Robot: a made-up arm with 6 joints.
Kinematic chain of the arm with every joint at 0, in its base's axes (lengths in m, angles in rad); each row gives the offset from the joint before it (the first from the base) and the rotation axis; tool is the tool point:
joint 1: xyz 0 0 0.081 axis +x
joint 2: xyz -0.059 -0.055 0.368 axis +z
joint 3: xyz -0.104 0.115 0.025 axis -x
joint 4: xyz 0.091 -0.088 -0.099 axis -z
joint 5: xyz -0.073 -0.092 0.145 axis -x
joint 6: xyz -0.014 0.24 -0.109 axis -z
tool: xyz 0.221 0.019 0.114
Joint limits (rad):
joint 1: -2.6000..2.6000
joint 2: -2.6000..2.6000
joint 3: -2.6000..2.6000
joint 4: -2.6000..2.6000
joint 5: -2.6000..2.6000
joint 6: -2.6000..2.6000
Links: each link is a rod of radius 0.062 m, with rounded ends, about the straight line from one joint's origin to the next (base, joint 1, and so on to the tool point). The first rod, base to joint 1, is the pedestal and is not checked.
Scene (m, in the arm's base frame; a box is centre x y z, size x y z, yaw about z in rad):
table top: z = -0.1
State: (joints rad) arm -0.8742 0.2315 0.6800 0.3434 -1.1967 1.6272
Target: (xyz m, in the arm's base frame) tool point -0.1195 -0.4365 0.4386
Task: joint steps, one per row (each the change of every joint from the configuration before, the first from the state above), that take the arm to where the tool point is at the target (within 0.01 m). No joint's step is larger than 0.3 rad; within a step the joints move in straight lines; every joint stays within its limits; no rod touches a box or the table.
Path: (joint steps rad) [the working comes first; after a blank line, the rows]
Joints at the target: 0.5683 0.7813 0.4045 -0.1821 -1.3110 1.8675
Straight joint move there: clear.

1: 0.2885 0.1100 -0.0551 -0.1051 -0.0229 0.0481
2: 0.2885 0.1099 -0.0551 -0.1051 -0.0228 0.0480
3: 0.2885 0.1100 -0.0551 -0.1051 -0.0229 0.0481
4: 0.2885 0.1099 -0.0551 -0.1051 -0.0228 0.0480
5: 0.2885 0.1100 -0.0551 -0.1051 -0.0229 0.0481

